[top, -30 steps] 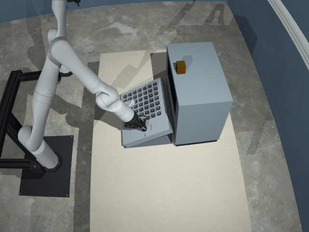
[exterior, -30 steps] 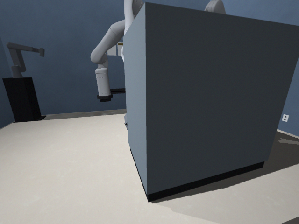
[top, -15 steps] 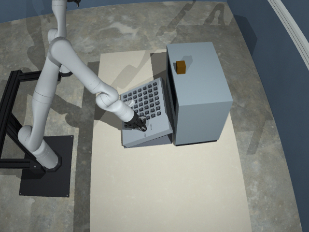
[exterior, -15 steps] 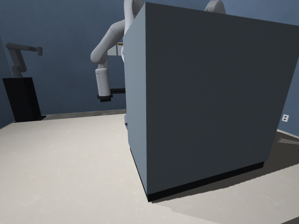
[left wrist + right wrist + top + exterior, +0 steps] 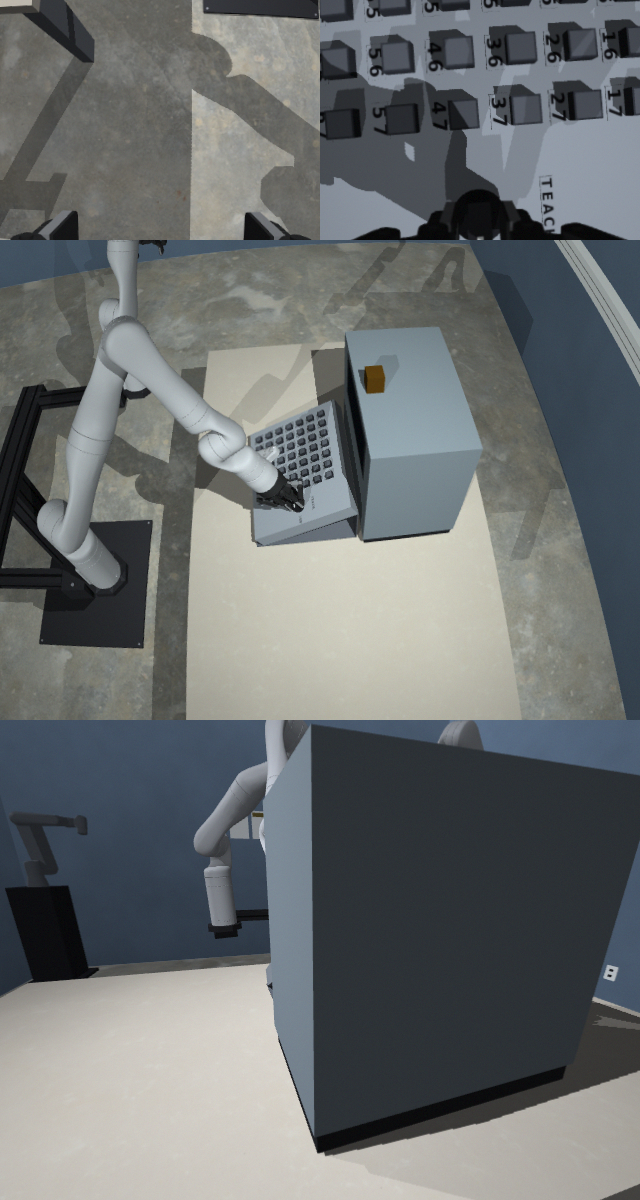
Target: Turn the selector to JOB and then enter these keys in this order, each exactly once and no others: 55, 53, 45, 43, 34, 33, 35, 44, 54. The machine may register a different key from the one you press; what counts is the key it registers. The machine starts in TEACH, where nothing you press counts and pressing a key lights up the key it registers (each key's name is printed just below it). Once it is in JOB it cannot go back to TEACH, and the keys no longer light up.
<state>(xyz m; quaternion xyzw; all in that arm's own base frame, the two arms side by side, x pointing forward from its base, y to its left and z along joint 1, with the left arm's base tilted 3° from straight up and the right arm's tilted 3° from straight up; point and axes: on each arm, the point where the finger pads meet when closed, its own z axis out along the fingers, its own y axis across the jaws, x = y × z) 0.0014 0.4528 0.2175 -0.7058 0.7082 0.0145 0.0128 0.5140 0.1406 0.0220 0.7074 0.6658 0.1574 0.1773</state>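
Note:
The black selector knob is 1 cm ahead of my right hand and 1 cm below it. The rest, counted from my right hand: sloped grey key panel (2 cm ahead, 11 cm to the left, 6 cm below).

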